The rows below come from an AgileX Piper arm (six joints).
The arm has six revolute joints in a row. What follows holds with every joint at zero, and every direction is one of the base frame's. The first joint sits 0.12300 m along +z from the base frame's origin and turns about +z. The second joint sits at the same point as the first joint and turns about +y. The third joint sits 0.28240 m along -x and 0.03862 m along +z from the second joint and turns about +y. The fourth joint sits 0.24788 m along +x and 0.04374 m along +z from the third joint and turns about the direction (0.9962, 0, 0.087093). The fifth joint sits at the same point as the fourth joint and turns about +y. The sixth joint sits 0.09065 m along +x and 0.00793 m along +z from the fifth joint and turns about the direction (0.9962, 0, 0.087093). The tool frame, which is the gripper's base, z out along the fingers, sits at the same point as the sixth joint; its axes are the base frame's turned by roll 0.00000, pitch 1.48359 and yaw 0.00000 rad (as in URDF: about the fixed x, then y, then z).
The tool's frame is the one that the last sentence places.
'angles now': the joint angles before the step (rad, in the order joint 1, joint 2, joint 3, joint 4, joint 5, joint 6). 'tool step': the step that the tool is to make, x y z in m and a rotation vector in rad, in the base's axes. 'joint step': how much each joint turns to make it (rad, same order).
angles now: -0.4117, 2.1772, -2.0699, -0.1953, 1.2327, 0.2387
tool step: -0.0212, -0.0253, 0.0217, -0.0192, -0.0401, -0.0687
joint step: -0.0682, -0.0454, -0.0017, 0.0000, 0.0027, 0.0000
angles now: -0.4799, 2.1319, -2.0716, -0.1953, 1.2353, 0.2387
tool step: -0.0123, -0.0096, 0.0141, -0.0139, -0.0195, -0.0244
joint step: -0.0308, -0.0308, -0.0002, 0.0000, 0.0058, -0.0083
